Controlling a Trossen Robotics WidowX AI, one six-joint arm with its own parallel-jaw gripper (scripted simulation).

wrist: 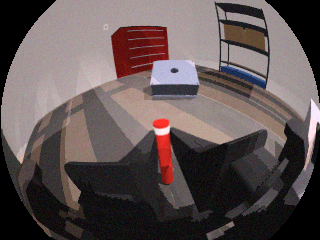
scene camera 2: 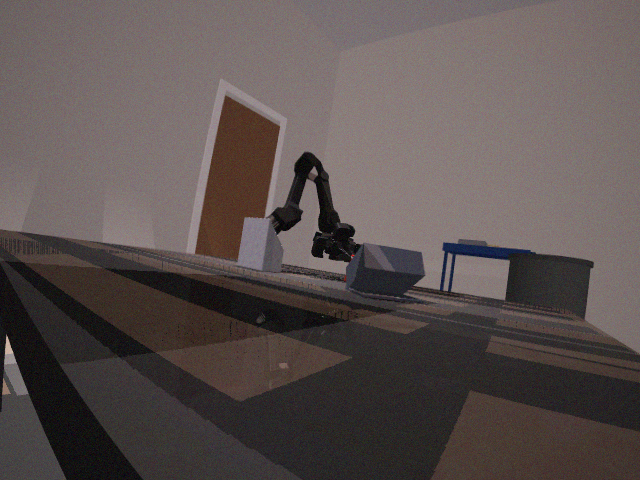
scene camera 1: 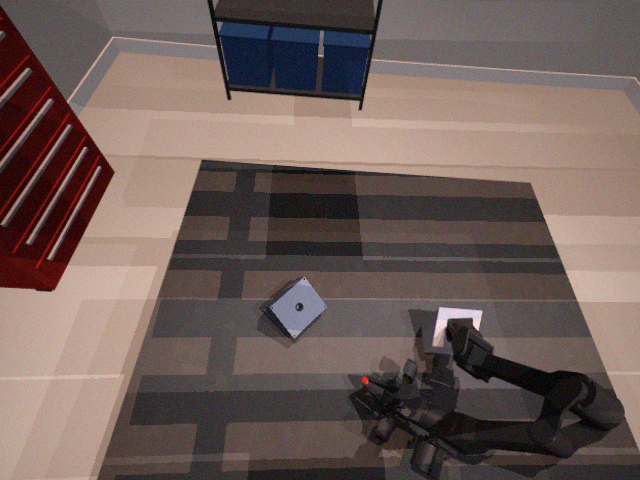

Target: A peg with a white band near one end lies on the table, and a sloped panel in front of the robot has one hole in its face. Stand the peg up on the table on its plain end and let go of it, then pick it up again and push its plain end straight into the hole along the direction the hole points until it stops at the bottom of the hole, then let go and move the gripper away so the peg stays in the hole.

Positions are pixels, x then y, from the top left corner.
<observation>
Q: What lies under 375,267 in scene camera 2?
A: A sloped grey panel.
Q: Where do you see a red peg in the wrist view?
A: At 161,126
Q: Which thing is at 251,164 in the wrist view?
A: My gripper.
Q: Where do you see a sloped grey panel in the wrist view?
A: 165,82
</observation>
